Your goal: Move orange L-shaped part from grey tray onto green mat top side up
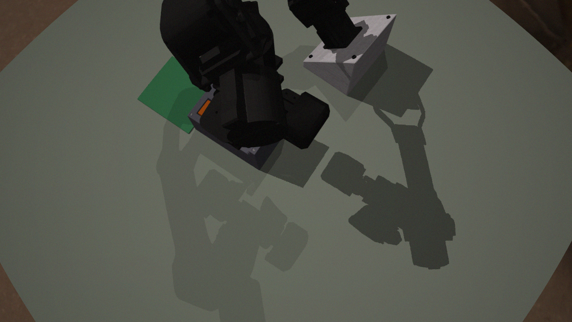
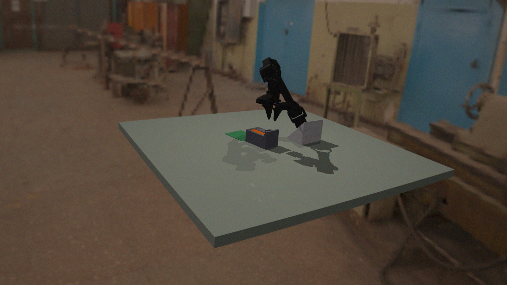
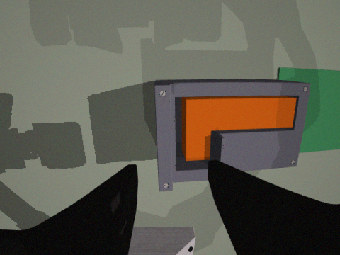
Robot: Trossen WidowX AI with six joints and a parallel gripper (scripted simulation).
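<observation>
Right now the orange L-shaped part is 60 mm to the right of my gripper tip and 100 mm below it. Round my gripper tip: green mat (10 mm ahead, 220 mm to the right, 160 mm below).
</observation>
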